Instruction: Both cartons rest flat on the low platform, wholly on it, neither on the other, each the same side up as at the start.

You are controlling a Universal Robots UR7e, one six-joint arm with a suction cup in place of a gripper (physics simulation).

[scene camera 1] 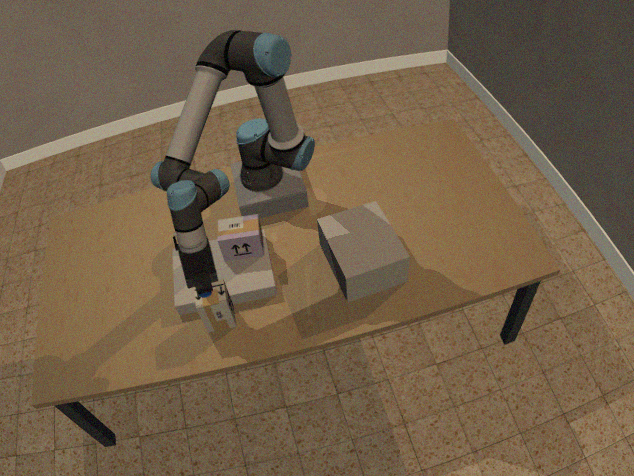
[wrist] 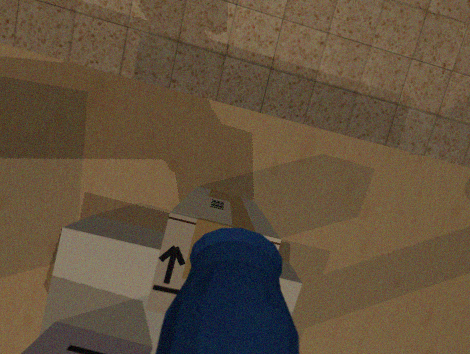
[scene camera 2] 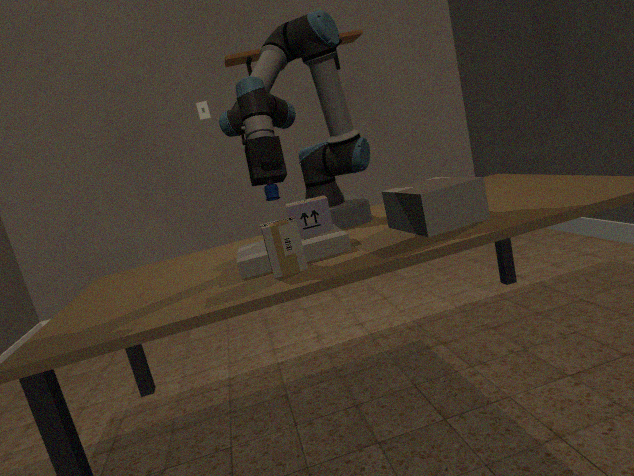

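Where they show: hand at its tool point: (scene camera 1: pixel 205 293) (wrist: pixel 235 265) (scene camera 2: pixel 273 198); arm's base at its link origin: (scene camera 1: pixel 261 176).
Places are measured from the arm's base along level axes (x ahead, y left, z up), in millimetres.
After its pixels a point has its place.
Note:
The white and tan carton (scene camera 1: pixel 217 311) {x 574, y -115, z 16 mm} (scene camera 2: pixel 286 248) {x 575, y -121, z -12 mm} (wrist: pixel 217 212) {x 574, y -115, z 26 mm} stands at the front edge of the low platform (scene camera 1: pixel 256 286) {x 458, y -12, z -34 mm} (scene camera 2: pixel 327 246) {x 472, y -18, z -54 mm} (wrist: pixel 105 265) {x 434, y -18, z -34 mm}. Its lower end reaches down in front of the platform to about the table top; whether it touches the platform is unclear. Arrows show on its top. The purple carton (scene camera 1: pixel 241 249) {x 345, y -54, z 11 mm} (scene camera 2: pixel 310 219) {x 344, y -53, z 12 mm} (wrist: pixel 95 339) {x 344, y -47, z -25 mm} sits flat on the back of the platform, arrows on its front face. My gripper, a blue suction cup (scene camera 1: pixel 205 294) (scene camera 2: pixel 271 192) (wrist: pixel 236 245), is over the white and tan carton, with a visible gap in scene camera 2. It holds nothing.
A large grey block (scene camera 1: pixel 366 256) {x 440, y 322, z 39 mm} (scene camera 2: pixel 455 207) {x 486, y 349, z -23 mm} stands on the table (scene camera 1: pixel 435 179) {x 9, y 629, z -82 mm} to the right of the platform. The arm's grey base block (scene camera 1: pixel 276 199) {x 113, y 52, z -13 mm} (scene camera 2: pixel 353 212) {x 106, y 93, z -34 mm} is behind. The table's front edge runs close in front of the white and tan carton.

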